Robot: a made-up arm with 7 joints. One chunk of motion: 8 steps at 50 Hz.
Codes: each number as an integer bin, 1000 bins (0 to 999) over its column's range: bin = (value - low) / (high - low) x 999, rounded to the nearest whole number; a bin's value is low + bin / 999 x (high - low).
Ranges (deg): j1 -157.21..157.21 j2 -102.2..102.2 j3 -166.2..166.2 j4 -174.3..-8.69 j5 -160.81..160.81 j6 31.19..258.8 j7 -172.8..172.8
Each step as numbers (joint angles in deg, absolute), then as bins.
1 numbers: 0.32 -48.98 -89.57 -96.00 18.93 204.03 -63.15
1 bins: 501 260 230 472 558 759 317
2 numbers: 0.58 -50.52 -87.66 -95.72 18.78 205.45 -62.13
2 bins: 501 253 236 474 558 765 320
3 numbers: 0.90 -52.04 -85.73 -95.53 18.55 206.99 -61.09
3 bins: 502 245 242 475 557 772 323
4 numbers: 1.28 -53.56 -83.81 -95.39 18.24 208.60 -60.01
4 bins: 504 238 248 476 556 779 326
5 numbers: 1.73 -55.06 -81.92 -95.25 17.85 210.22 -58.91
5 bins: 505 230 253 477 555 786 329
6 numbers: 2.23 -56.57 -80.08 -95.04 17.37 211.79 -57.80
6 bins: 507 223 259 478 553 793 332
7 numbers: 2.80 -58.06 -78.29 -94.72 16.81 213.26 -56.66
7 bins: 508 216 264 480 552 799 336
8 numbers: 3.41 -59.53 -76.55 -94.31 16.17 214.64 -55.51
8 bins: 510 209 269 483 550 805 339
